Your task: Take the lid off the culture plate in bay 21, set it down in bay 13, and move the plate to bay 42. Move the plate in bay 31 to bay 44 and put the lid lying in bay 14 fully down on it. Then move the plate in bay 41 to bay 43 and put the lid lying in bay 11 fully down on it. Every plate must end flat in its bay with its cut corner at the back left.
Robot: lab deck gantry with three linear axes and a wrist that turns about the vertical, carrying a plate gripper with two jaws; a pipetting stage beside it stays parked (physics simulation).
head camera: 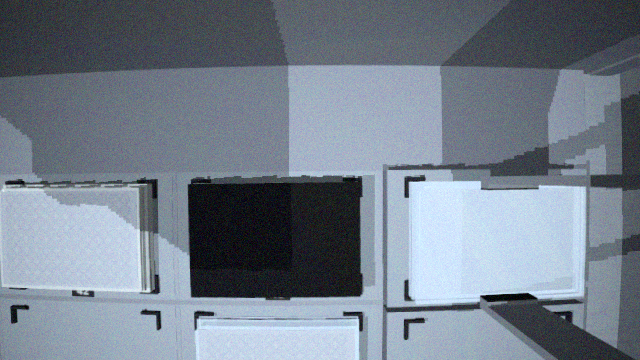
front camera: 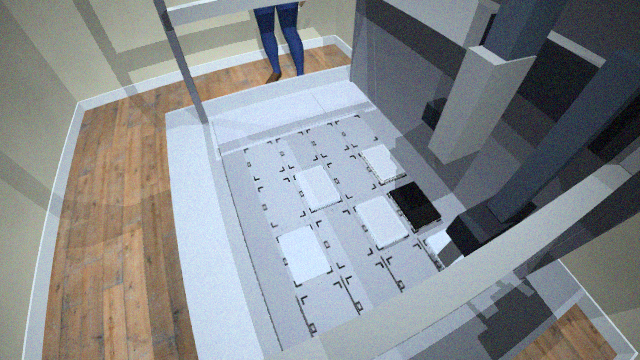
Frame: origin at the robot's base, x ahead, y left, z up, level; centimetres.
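Seen in the pictures: gripper, fingertip midpoint: [head camera: 505, 242] [front camera: 455, 253]; robot's base, link origin: [front camera: 245, 150].
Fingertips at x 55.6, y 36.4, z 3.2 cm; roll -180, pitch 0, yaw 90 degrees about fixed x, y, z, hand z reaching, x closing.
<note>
Pixels of each thing's top centre, then the offset from my fingertips to it.
- black-topped plate, top centre: [head camera: 273, 241] [front camera: 415, 203] dx -16.4, dy +0.0, dz -1.6 cm
- pale plate, top centre: [head camera: 66, 239] [front camera: 382, 161] dx -32.8, dy +0.0, dz -1.8 cm
- further white plate, top centre: [front camera: 317, 185] dx -32.8, dy -21.4, dz -1.8 cm
A white lid [front camera: 436, 244] [head camera: 495, 240] lies over the plate in bay 44. My gripper [front camera: 452, 250] [head camera: 510, 242] is down at this bay, one jaw at the lid's back edge and one at its front edge, and looks shut on the lid; the plate's walls are mostly hidden. A black lidded or black-topped plate [front camera: 415, 206] [head camera: 275, 240] sits in bay 43. A pale plate [front camera: 384, 164] [head camera: 70, 240] sits in bay 42. A white lid [front camera: 304, 254] lies in bay 13.
Another white plate [front camera: 382, 222] [head camera: 277, 342] sits in bay 33, close in front of the black one. A further white plate [front camera: 318, 187] sits in bay 22. The grey pipetting stage [front camera: 480, 100] stands at the back. A front frame bar [front camera: 450, 280] crosses the front view.
</note>
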